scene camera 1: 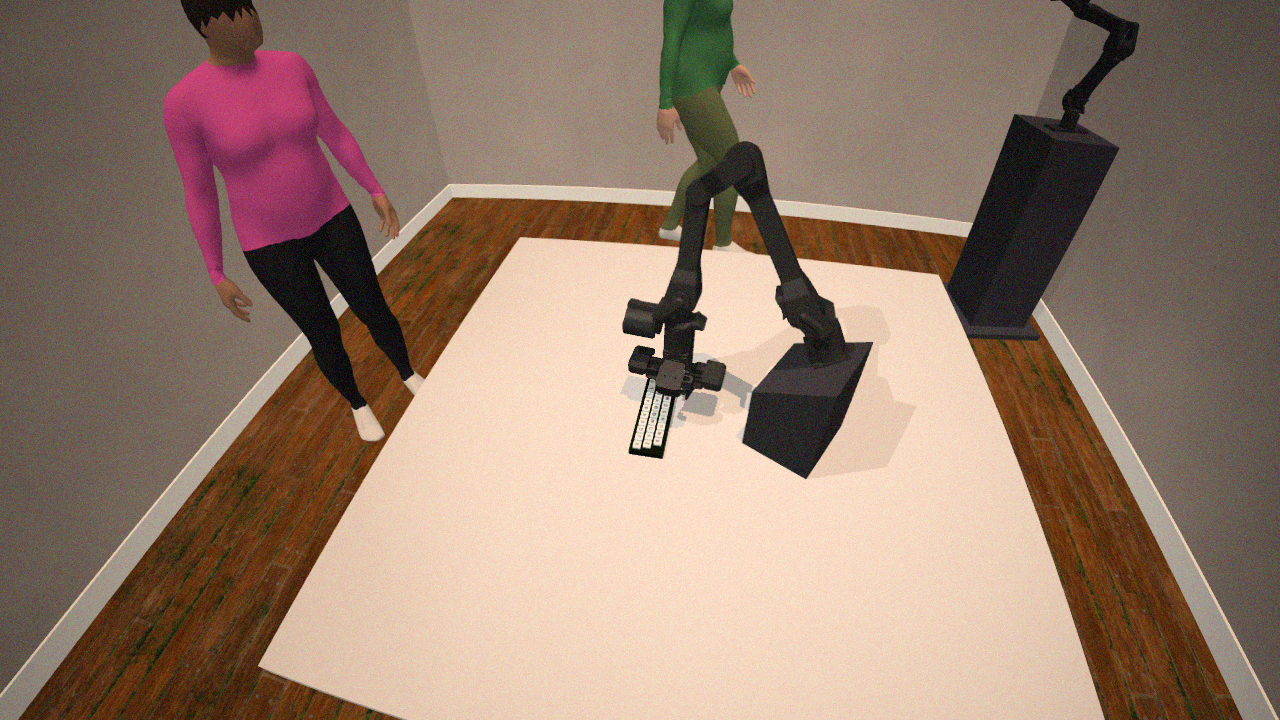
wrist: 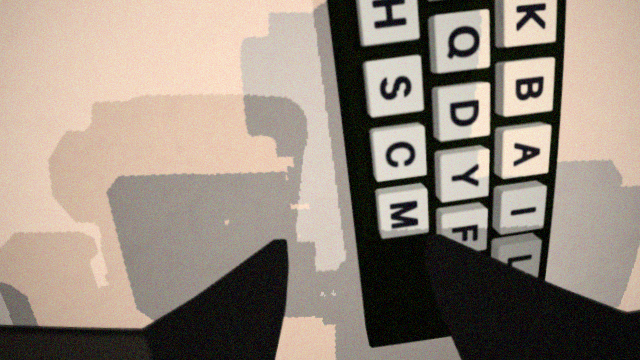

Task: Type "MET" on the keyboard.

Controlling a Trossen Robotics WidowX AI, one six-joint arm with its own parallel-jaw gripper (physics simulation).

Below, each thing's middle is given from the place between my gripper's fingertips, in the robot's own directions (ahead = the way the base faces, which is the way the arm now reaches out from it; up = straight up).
I see the M key (wrist: 402, 210) 20 mm ahead of my hand and 10 mm to the left of it. Also, from my hand: F key (wrist: 467, 224): 30 mm ahead; then L key (wrist: 523, 251): 50 mm ahead, 20 mm to the right.
